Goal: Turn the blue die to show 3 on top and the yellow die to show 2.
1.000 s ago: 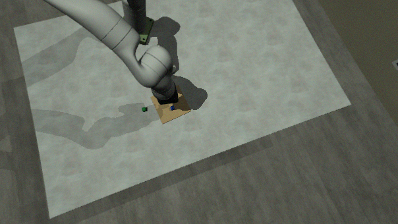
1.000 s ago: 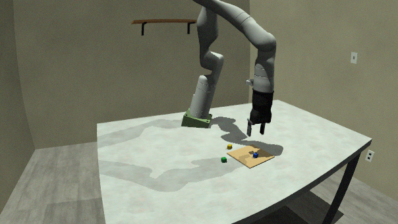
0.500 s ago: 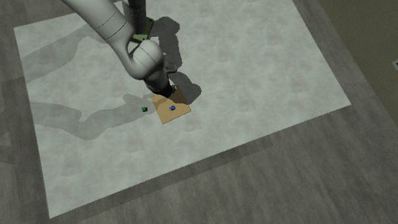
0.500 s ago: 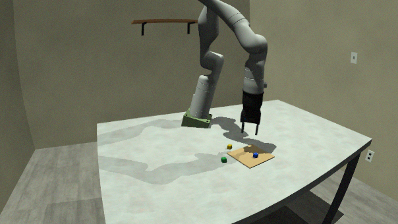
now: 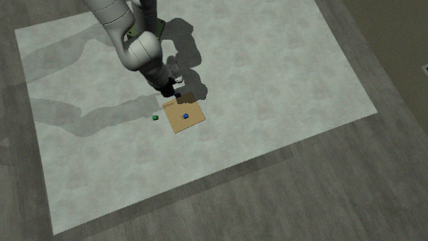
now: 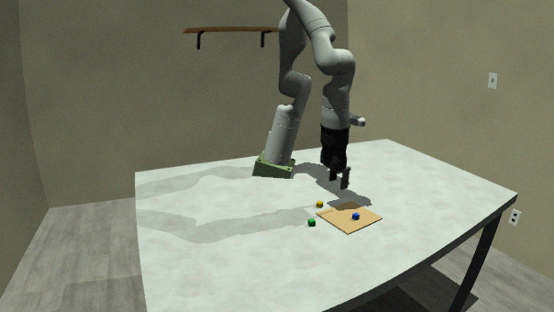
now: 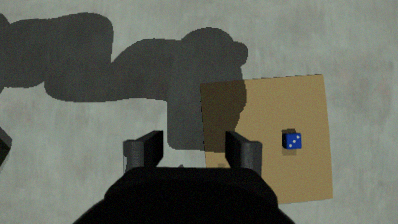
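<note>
My hand is 30 mm past the yellow die, 40 mm to the left of it and 80 mm above it. The rest, counted from my hand: tan mat: 70 mm ahead, 10 mm to the right, 90 mm below; then blue die: 100 mm ahead, 20 mm to the right, 80 mm below; then green die: 40 mm ahead, 130 mm to the right, 80 mm below.
</note>
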